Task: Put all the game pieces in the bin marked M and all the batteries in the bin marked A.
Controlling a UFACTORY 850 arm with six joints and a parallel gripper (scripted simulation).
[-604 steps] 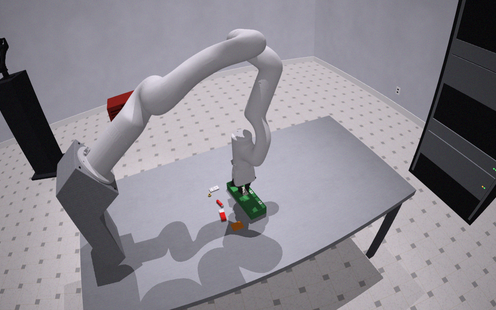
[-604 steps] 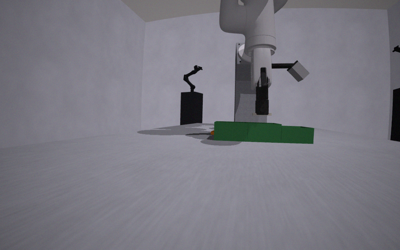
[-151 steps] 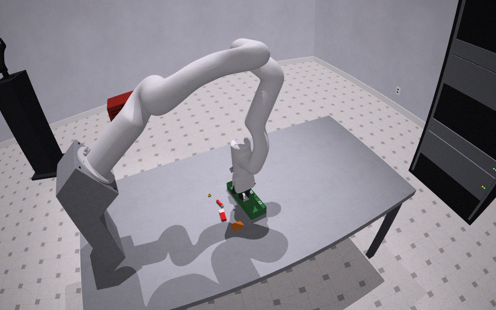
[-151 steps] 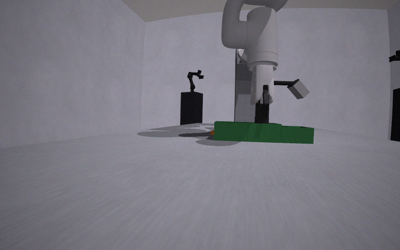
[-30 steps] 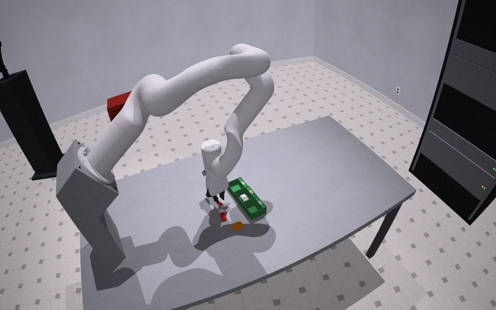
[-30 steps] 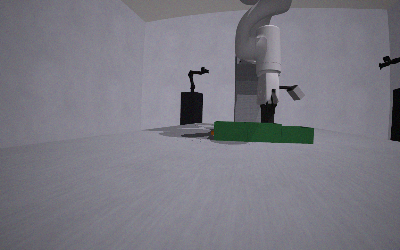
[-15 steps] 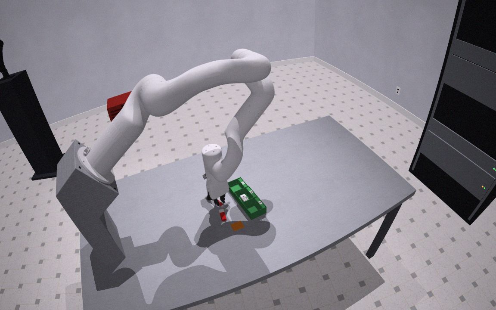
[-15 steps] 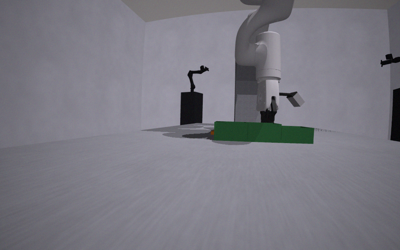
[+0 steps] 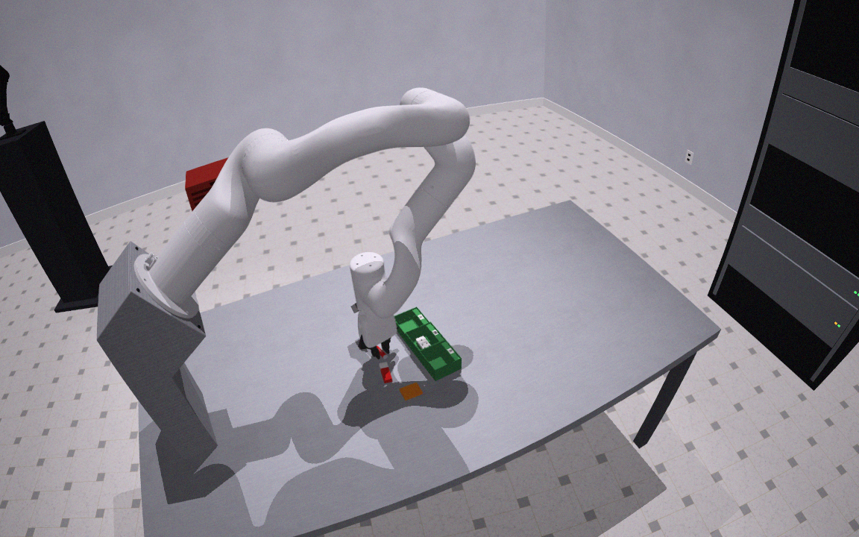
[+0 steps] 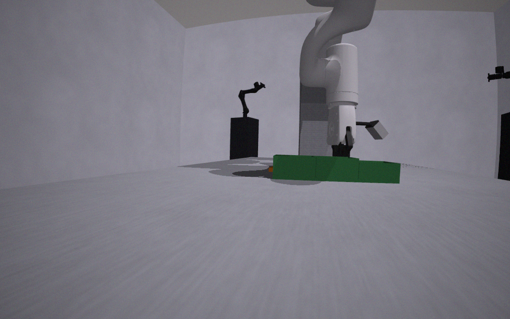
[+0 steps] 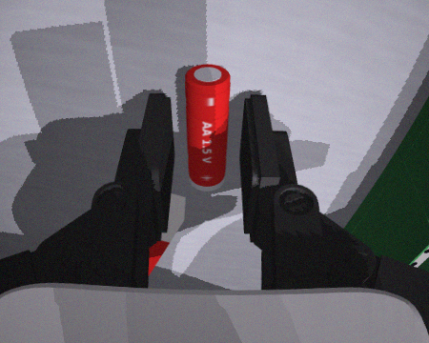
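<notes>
Now: hand 13 cm short of the green bin. Also, from my hand: orange flat block: 6 cm ahead, 16 cm to the right, 2 cm below; yellow nut: 5 cm behind, 7 cm to the left, 2 cm below; red cylindrical battery: 2 cm below.
</notes>
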